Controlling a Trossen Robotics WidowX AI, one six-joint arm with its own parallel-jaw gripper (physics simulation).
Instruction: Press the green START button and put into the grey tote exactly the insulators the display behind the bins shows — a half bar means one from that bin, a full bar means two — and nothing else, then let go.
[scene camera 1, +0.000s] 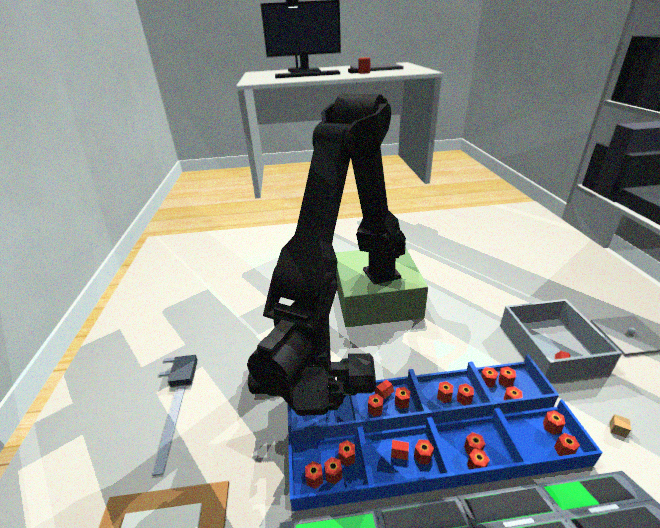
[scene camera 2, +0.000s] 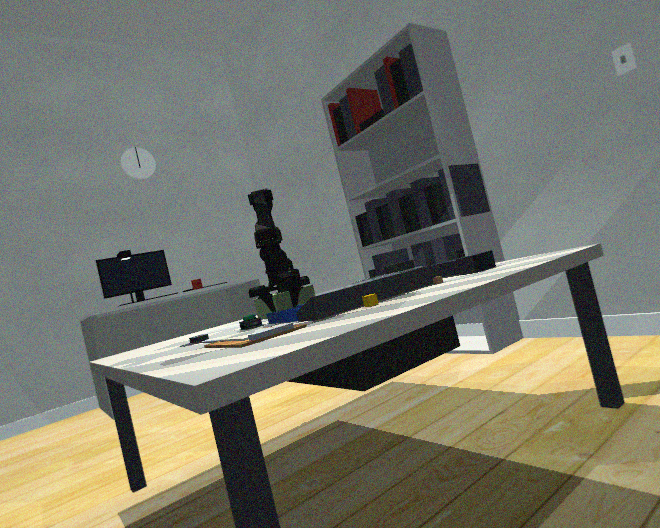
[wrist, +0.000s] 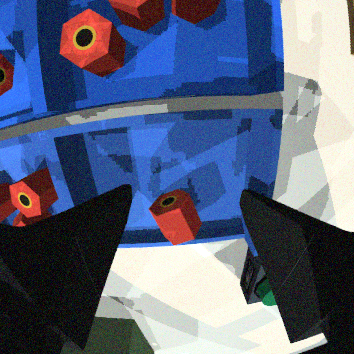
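Seen in the pictures: gripper, between the fingertips: (wrist: 187, 194); arm's base, origin of its link: (scene camera 1: 381, 273) (scene camera 2: 286, 291).
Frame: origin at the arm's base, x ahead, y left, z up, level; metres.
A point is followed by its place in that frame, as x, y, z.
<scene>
My gripper (wrist: 187, 194) @(0.229, -0.222, -0.064) is open and empty, its fingertips either side of a single red hexagonal insulator (wrist: 176, 217) @(0.222, -0.213, -0.055) in an end bin of the blue bin tray (scene camera 1: 440, 481) (wrist: 260, 50). The arm covers that insulator in scene camera 1. Several insulators stand or lie in the other bins. The grey tote (scene camera 1: 583, 367) @(0.319, 0.236, -0.054) at the right holds a red insulator (scene camera 1: 562, 355) @(0.284, 0.225, -0.055), partly hidden by its wall. The green START button (scene camera 2: 250, 318) @(0.134, -0.288, -0.054) (wrist: 269, 295) @(0.125, -0.265, -0.045) is partly behind a finger in the wrist view. The display (scene camera 1: 506, 502) (scene camera 2: 374, 289) is cut off in scene camera 1; two green bars show.
A wooden block (scene camera 1: 620, 425) @(0.418, 0.203, -0.064) lies right of the tray. A clear plate with a knob (scene camera 1: 641, 335) @(0.284, 0.428, -0.076) lies beside the tote. A caliper-like tool (scene camera 1: 182, 370) @(0.067, -0.432, -0.065) and an orange-brown frame (scene camera 1: 165, 491) @(0.277, -0.457, -0.078) lie left. A yellow block (scene camera 2: 369, 299) @(0.565, -0.223, -0.066) sits beside the display. The arm stands on a green block (scene camera 1: 385, 306) @(0.064, -0.020, -0.038).
</scene>
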